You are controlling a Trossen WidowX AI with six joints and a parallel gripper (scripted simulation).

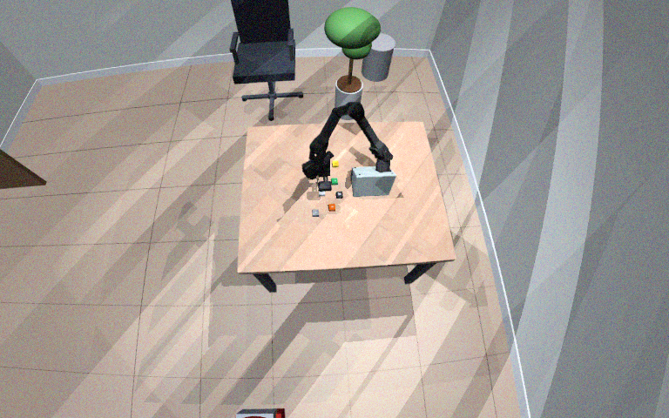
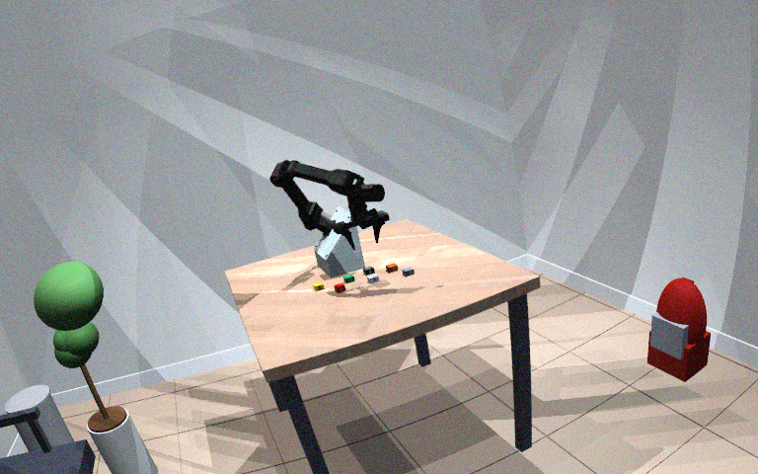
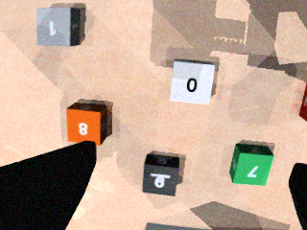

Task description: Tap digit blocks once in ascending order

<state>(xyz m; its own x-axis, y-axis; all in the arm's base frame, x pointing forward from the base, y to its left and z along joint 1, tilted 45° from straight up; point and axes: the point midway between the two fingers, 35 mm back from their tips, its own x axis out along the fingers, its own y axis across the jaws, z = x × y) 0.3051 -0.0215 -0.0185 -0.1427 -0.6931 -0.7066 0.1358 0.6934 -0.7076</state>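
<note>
Right now the red block is 120 mm to the right of my gripper tip, 110 mm below it and 10 mm behind it. Round my gripper tip: orange block (110 mm below, 90 mm to the left, 20 mm behind); black block (110 mm below, 80 mm behind, 30 mm to the left); green block (110 mm below, 70 mm behind, 60 mm to the right).
</note>
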